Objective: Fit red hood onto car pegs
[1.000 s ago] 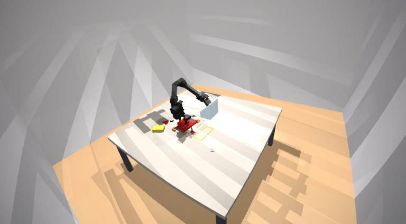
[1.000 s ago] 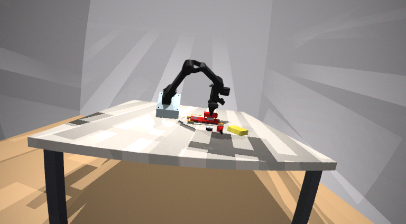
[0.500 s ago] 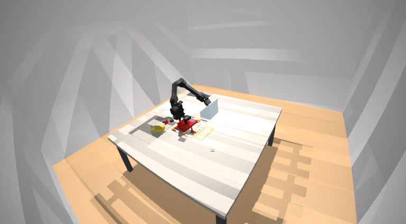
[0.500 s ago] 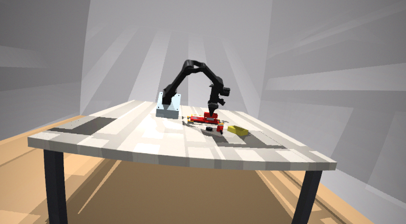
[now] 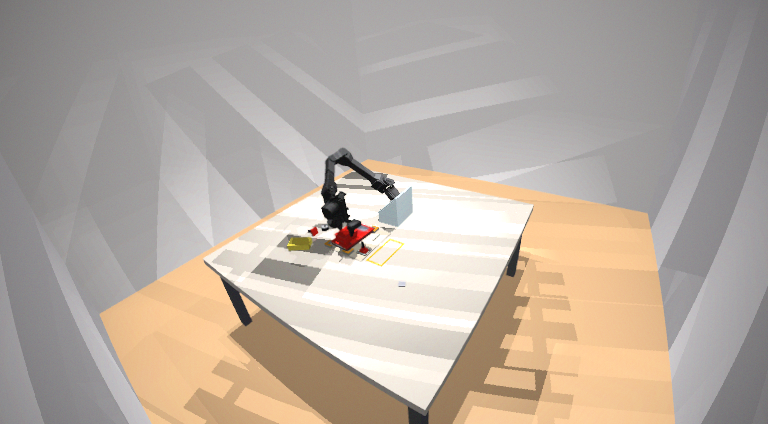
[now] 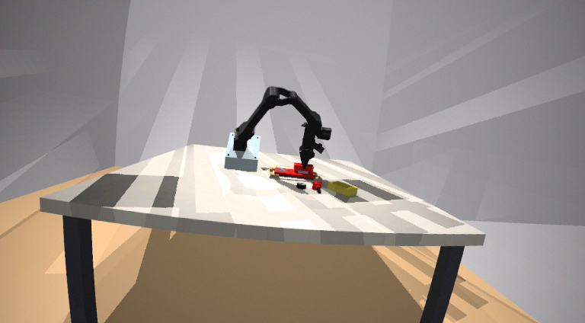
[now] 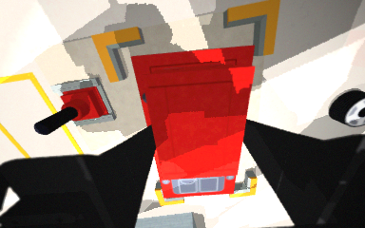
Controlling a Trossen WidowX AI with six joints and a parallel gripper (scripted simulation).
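The red hood lies 10 mm above my gripper tip. Also, from my gripper tip: yellow block (140 mm ahead, 200 mm to the right, 30 mm below); then wheel (40 mm behind, 190 mm to the right, 40 mm below).
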